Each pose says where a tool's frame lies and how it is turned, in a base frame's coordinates. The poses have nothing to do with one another.
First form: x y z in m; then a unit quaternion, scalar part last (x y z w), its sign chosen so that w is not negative.
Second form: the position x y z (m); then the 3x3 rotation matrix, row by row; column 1 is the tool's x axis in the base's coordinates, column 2 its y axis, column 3 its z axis. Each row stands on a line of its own. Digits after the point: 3 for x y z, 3 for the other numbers.
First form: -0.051, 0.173, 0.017, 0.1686, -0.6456, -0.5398, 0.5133
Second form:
-0.051, 0.173, 0.017
-0.416, 0.336, -0.845
-0.772, 0.360, 0.524
0.481, 0.870, 0.110

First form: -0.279, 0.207, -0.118, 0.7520, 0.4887, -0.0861, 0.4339
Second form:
-0.279, 0.207, -0.118
0.508, 0.810, 0.295
0.660, -0.146, -0.737
-0.554, 0.568, -0.609

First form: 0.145, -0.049, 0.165, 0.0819, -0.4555, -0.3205, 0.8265
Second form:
0.145, -0.049, 0.165
0.380, 0.455, -0.805
-0.604, 0.781, 0.157
0.700, 0.427, 0.572

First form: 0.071, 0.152, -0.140, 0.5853, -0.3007, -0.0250, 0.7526
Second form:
0.071, 0.152, -0.140
0.818, -0.314, -0.482
-0.390, 0.314, -0.866
0.423, 0.896, 0.134

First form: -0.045, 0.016, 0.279, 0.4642, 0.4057, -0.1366, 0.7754
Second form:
-0.045, 0.016, 0.279
0.633, 0.589, 0.502
0.165, 0.532, -0.831
-0.756, 0.609, 0.240

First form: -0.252, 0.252, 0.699, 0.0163, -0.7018, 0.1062, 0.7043
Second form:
-0.252, 0.252, 0.699
-0.007, -0.172, -0.985
0.127, 0.977, -0.172
0.992, -0.126, 0.015

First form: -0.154, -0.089, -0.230, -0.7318, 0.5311, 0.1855, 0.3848
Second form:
-0.154, -0.089, -0.230
0.367, -0.920, 0.137
-0.635, -0.140, 0.760
-0.680, -0.366, -0.635

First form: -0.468, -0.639, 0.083, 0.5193, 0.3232, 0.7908, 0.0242
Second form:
-0.468, -0.639, 0.083
-0.460, 0.297, 0.837
0.374, -0.790, 0.486
0.806, 0.536, 0.252

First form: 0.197, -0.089, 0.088, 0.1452, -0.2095, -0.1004, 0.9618
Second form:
0.197, -0.089, 0.088
0.892, 0.132, -0.432
-0.254, 0.938, -0.237
0.374, 0.321, 0.870

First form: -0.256, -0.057, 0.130, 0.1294, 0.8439, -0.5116, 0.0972
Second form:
-0.256, -0.057, 0.130
-0.948, 0.318, 0.032
0.119, 0.443, -0.889
-0.296, -0.838, -0.458

